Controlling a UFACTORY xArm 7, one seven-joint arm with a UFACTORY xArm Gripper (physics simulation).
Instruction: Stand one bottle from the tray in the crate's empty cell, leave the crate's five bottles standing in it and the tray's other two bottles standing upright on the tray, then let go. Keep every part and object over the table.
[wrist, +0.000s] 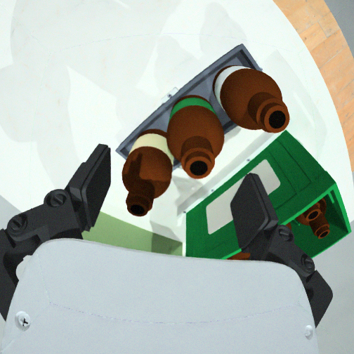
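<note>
Three brown bottles stand in a row on the grey tray (150, 121): one with a cream label (147, 172) at the left, one with a green label (195, 131) in the middle, one with a white label (250, 97) at the right. The green crate (295, 160) is at the lower right. Brown bottle necks (313, 215) (321, 229) show inside it; its other cells and the empty cell are hidden by my gripper and the crate wall. My gripper (176, 176) is wide open and empty, its left finger left of the cream-label bottle, its right finger in front of the crate.
A pale green flat surface (132, 236) shows between my fingers, left of the crate. A low white strip (235, 162) runs between tray and crate. The white table's curved edge is at the right, with wooden floor (327, 55) beyond it.
</note>
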